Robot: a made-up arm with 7 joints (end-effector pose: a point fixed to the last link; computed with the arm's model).
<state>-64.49 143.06 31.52 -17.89 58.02 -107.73 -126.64</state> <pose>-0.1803 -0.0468 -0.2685 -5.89 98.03 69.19</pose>
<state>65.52 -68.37 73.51 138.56 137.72 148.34 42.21</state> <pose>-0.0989 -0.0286 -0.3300 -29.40 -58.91 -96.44</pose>
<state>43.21 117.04 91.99 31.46 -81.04 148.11 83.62</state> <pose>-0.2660 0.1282 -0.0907 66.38 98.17 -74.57</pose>
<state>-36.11 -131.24 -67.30 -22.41 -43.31 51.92 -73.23</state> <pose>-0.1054 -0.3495 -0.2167 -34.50 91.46 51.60</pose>
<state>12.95 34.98 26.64 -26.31 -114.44 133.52 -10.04</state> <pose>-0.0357 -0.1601 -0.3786 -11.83 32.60 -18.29</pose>
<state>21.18 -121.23 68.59 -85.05 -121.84 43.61 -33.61</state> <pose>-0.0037 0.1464 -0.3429 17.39 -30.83 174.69</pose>
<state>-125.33 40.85 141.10 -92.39 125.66 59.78 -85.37</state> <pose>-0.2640 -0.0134 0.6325 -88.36 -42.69 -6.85</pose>
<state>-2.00 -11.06 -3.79 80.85 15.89 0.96 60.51</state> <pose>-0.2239 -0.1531 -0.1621 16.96 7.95 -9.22</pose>
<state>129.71 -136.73 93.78 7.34 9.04 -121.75 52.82</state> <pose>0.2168 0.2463 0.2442 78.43 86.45 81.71</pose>
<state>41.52 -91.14 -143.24 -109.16 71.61 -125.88 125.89</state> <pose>-0.1956 -0.1003 -0.1619 -62.00 139.21 85.14</pose>
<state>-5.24 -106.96 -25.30 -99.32 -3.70 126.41 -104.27</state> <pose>-0.3084 -0.0871 -0.1266 -45.75 -95.72 74.90</pose>
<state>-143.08 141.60 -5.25 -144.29 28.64 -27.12 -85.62</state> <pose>-0.0041 0.0714 0.4116 -113.33 -101.26 -27.86</pose>
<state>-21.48 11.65 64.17 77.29 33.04 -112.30 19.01</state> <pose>-0.3185 -0.2346 -0.1305 -140.86 -81.38 -5.25</pose>
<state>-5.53 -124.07 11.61 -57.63 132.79 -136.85 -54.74</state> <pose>-0.2230 -0.0229 -0.1082 -5.68 -4.01 127.33</pose>
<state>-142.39 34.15 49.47 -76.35 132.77 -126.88 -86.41</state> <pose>0.0346 -0.0553 0.3969 150.49 46.66 34.44</pose>
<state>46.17 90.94 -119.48 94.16 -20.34 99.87 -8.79</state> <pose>0.0766 0.2429 0.0924 -129.65 -1.13 -26.80</pose>
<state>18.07 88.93 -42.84 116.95 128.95 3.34 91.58</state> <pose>-0.4432 0.2867 -0.2351 -88.96 125.54 44.37</pose>
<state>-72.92 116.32 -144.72 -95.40 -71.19 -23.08 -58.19</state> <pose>-0.1703 -0.0043 0.2329 -62.22 76.43 -131.06</pose>
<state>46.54 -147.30 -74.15 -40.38 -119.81 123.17 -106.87</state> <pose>-0.2136 0.2158 -0.2196 8.84 39.38 93.23</pose>
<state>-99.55 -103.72 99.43 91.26 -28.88 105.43 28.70</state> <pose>0.1925 -0.0576 0.3043 -94.79 19.10 50.92</pose>
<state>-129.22 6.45 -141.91 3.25 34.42 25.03 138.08</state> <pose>-0.3406 -0.1069 0.5187 72.08 12.47 131.67</pose>
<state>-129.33 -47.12 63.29 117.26 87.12 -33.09 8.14</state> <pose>-0.2149 0.1809 0.4915 -101.83 -59.85 -4.33</pose>
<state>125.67 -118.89 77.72 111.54 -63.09 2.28 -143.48</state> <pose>0.4521 0.5263 0.1724 -55.03 -40.99 25.69</pose>
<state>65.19 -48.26 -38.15 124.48 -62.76 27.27 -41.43</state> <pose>-0.4245 0.1311 -0.3711 20.26 61.47 -90.47</pose>
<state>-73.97 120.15 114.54 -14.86 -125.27 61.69 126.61</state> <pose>-0.4468 -0.0369 -0.1521 -16.88 116.93 2.81</pose>
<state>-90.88 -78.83 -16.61 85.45 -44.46 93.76 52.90</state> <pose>-0.0377 -0.3835 0.3285 -44.37 71.12 -12.33</pose>
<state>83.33 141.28 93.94 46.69 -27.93 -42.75 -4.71</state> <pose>-0.0498 0.2002 0.2492 -54.94 64.01 9.90</pose>
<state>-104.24 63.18 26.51 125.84 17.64 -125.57 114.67</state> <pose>-0.3870 -0.4984 0.2683 81.71 -30.50 127.27</pose>
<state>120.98 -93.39 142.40 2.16 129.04 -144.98 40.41</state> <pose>-0.0193 0.2968 0.1552 -49.82 -67.33 -31.15</pose>
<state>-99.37 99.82 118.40 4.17 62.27 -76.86 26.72</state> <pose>-0.1461 -0.2599 0.1301 113.23 -50.63 120.51</pose>
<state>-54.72 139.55 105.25 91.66 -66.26 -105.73 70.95</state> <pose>-0.2440 0.1582 -0.0915 33.10 -130.61 -59.43</pose>
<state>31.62 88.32 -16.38 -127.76 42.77 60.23 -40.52</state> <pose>0.0765 0.1285 -0.1650 -34.74 61.95 8.02</pose>
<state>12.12 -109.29 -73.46 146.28 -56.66 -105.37 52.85</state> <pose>-0.2287 -0.3158 -0.3651 -75.99 -74.62 70.67</pose>
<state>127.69 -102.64 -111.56 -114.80 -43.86 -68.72 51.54</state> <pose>-0.2312 0.2799 -0.1538 -48.41 -31.10 56.89</pose>
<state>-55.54 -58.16 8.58 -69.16 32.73 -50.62 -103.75</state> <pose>0.1245 -0.2993 0.0819 -44.43 12.85 21.00</pose>
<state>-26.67 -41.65 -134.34 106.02 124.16 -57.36 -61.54</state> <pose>-0.4858 -0.5063 -0.0238 21.63 -149.37 22.15</pose>
